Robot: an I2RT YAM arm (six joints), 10 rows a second.
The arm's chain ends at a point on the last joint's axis. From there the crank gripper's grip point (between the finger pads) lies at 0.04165 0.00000 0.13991 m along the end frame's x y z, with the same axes.
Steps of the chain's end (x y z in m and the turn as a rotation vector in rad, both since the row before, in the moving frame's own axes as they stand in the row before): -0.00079 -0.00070 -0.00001 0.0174 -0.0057 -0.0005; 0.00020 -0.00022 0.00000 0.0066 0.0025 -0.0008; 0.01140 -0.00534 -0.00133 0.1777 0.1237 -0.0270; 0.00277 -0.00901 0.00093 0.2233 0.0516 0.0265; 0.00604 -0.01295 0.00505 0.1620 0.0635 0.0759; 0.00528 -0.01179 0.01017 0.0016 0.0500 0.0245; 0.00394 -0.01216 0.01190 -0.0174 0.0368 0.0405; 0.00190 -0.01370 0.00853 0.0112 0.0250 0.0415; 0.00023 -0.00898 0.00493 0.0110 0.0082 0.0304; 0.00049 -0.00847 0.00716 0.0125 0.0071 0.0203; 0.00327 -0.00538 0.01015 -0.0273 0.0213 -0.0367; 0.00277 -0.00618 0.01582 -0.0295 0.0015 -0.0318
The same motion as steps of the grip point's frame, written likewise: -0.00159 -0.00316 0.00020 0.0174 -0.0057 -0.0005; 0.00055 -0.00118 -0.00011 0.0066 0.0025 -0.0008; 0.02790 -0.03090 -0.00981 0.1777 0.1237 -0.0270; 0.01027 -0.03855 -0.00474 0.2233 0.0516 0.0265; 0.01553 -0.03179 0.00056 0.1620 0.0635 0.0759; 0.01221 -0.01091 0.00791 0.0016 0.0500 0.0245; 0.00897 -0.00795 0.01024 -0.0174 0.0368 0.0405; 0.00538 -0.01346 0.00745 0.0112 0.0250 0.0415; 0.00138 -0.00923 0.00458 0.0110 0.0082 0.0304; 0.00149 -0.00936 0.00686 0.0125 0.0071 0.0203; 0.00628 -0.00316 0.00920 -0.0273 0.0213 -0.0367; 0.00302 -0.00338 0.01572 -0.0295 0.0015 -0.0318
